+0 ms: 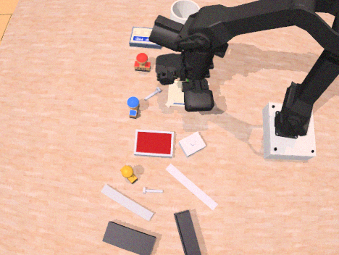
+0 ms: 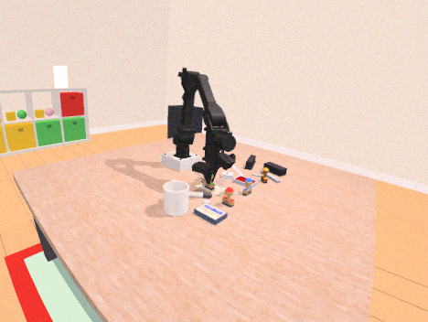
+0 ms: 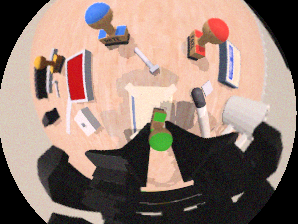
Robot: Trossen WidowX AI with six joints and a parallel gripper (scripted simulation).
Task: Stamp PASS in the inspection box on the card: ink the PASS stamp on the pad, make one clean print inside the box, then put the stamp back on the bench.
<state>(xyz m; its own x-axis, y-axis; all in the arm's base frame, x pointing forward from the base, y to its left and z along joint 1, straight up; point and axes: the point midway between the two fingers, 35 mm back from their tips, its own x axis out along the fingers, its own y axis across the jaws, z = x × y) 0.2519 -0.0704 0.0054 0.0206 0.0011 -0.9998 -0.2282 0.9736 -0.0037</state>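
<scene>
Right now my gripper tip is right at the green-knobbed stamp. From my gripper tip the other things lie so: marker (90 mm to the right, 20 mm ahead, 10 mm below); cream card (20 mm below, 10 mm to the left); red-knobbed stamp (130 mm ahead, 50 mm to the right).
</scene>
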